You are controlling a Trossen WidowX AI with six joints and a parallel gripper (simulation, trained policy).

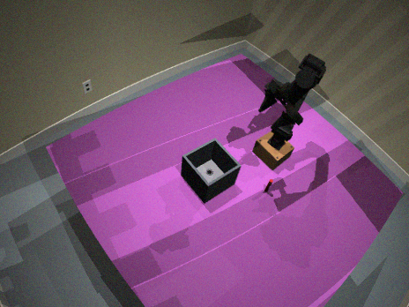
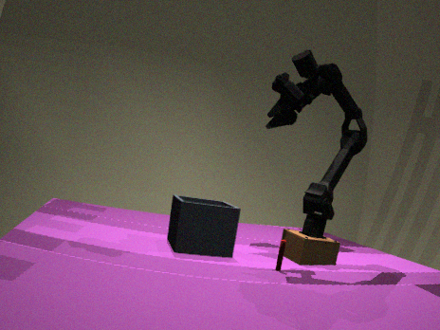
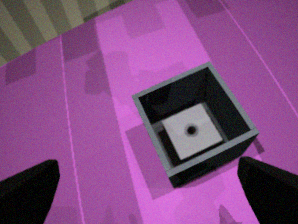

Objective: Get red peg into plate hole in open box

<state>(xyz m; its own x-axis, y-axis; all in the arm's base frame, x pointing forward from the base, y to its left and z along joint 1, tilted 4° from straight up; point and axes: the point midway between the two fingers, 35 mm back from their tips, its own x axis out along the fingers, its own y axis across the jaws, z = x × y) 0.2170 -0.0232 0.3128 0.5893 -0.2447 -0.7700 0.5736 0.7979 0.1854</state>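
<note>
The red peg lies 340 mm below my gripper tip, 110 mm to the left of it and 30 mm behind it. From my gripper tip the other things lie so: grey plate 330 mm below, 110 mm to the right, 90 mm ahead.
</note>
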